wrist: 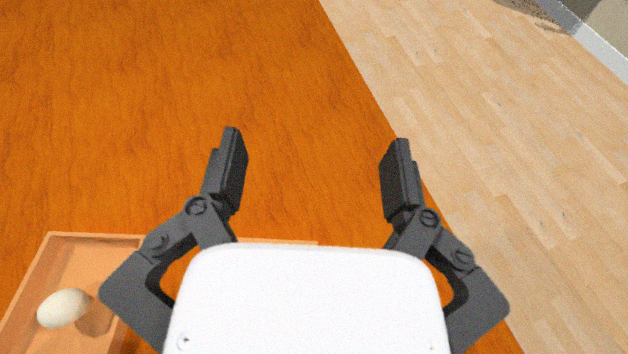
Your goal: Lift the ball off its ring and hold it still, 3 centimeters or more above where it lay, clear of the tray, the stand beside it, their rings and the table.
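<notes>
A cream-white ball (63, 308), looking oval in this view, lies inside an orange-tan tray (95, 260) at the lower left of the wrist view. Its shadow falls to its right. No ring can be made out under it. My gripper (315, 146) is open, its two dark fingers wide apart with nothing between them. The ball is off to the left of the gripper, well apart from the fingers. The gripper's left linkage and white housing cover part of the tray side. The stand cannot be told for certain.
The orange-brown wooden table (125, 100) fills the left and middle, its edge running diagonally past the right finger. Pale plank floor (525, 150) lies beyond it. A thin tan edge (280, 242) shows behind the white housing. A wall base is at the upper right.
</notes>
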